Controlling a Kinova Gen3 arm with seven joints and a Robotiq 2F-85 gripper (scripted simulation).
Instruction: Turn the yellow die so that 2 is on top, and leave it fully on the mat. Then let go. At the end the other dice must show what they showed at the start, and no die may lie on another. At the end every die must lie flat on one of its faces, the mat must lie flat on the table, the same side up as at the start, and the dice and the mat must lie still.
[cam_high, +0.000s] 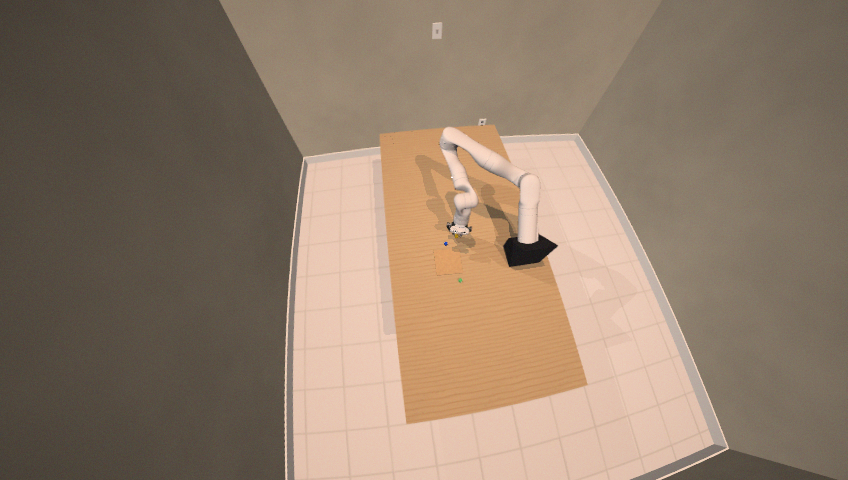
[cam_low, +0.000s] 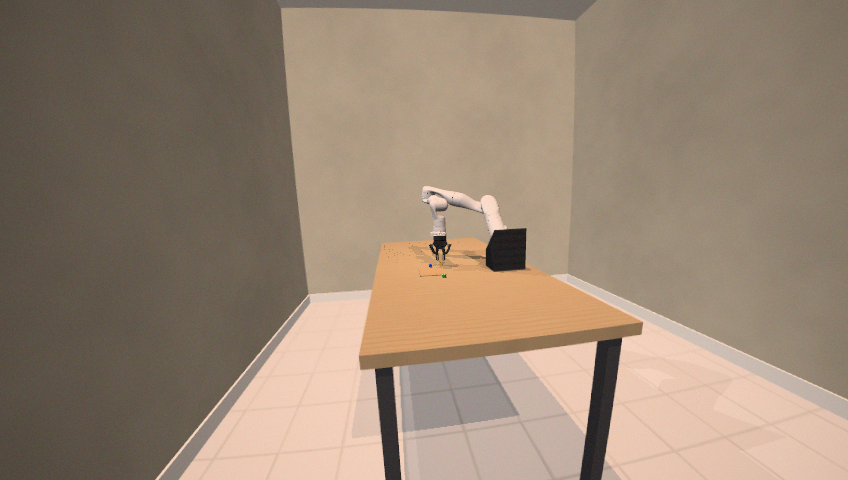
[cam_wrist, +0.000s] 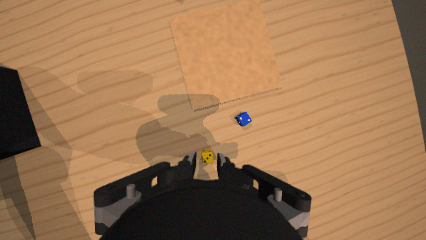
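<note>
Right now my hand is 4 cm above the yellow die. From my hand the other things lie so: green die (3 cm ahead, 25 cm to the left, 4 cm below); then blue die (7 cm ahead, 3 cm to the left, 4 cm below); then tan mat (7 cm ahead, 14 cm to the left, 4 cm below).
</note>
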